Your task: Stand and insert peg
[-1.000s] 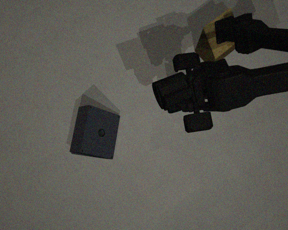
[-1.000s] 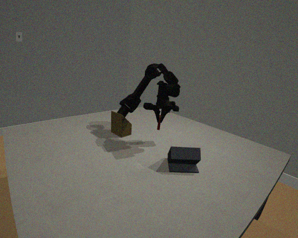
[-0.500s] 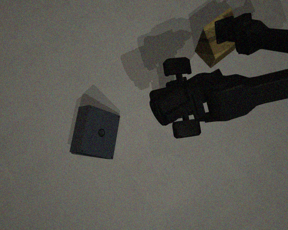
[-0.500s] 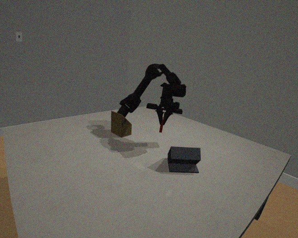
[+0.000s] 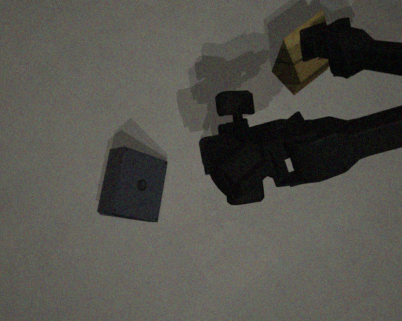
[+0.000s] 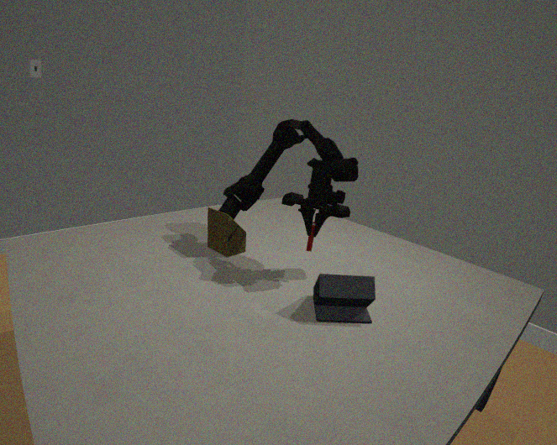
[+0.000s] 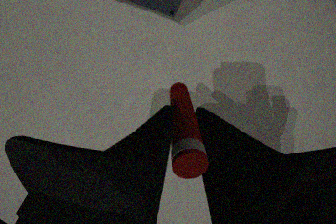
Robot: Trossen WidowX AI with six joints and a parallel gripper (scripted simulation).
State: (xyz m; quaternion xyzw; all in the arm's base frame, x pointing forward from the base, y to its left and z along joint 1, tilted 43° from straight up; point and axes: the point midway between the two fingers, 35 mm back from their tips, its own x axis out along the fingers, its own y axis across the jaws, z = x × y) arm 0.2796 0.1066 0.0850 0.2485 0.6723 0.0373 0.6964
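The dark sloped panel is 170 mm ahead of my gripper tip, 80 mm below it and 30 mm to the right of it. Also, from my gripper tip: peg (10 mm to the left, 10 mm behind, 10 mm above).
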